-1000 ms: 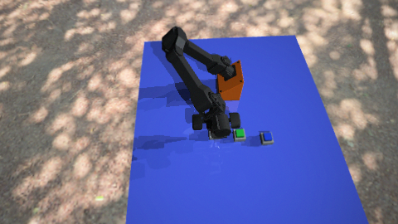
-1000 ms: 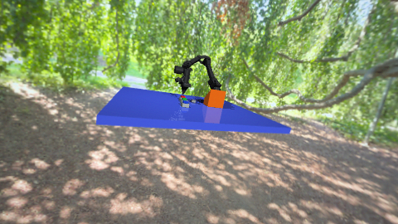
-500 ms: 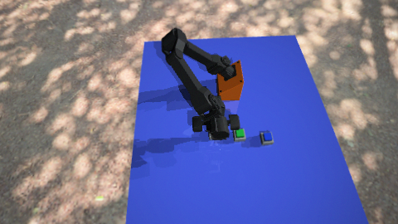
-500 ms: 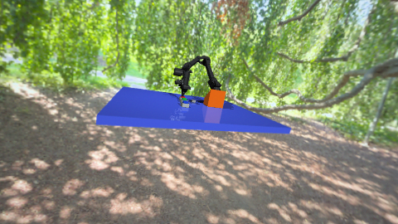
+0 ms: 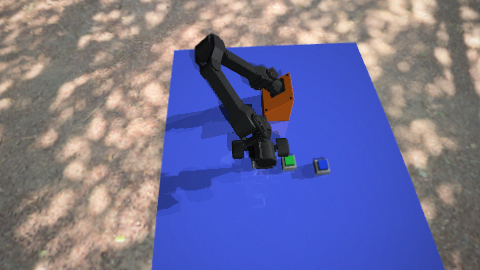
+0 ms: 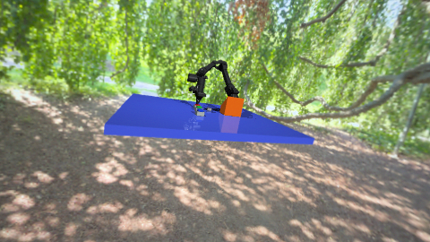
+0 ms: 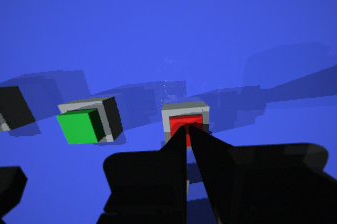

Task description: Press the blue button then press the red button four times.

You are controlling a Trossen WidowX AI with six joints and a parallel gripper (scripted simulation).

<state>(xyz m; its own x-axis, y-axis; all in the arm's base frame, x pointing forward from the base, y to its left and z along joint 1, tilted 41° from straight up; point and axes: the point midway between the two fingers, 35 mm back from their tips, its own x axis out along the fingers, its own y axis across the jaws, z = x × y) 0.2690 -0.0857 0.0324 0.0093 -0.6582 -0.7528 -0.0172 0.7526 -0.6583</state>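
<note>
Right now the red button is 10 mm below my gripper tip. Also, from my gripper tip: blue button (220 mm to the left, 30 mm ahead); small grey block (100 mm behind, 20 mm below, 10 mm to the left); green button (110 mm to the left, 10 mm ahead).
</note>
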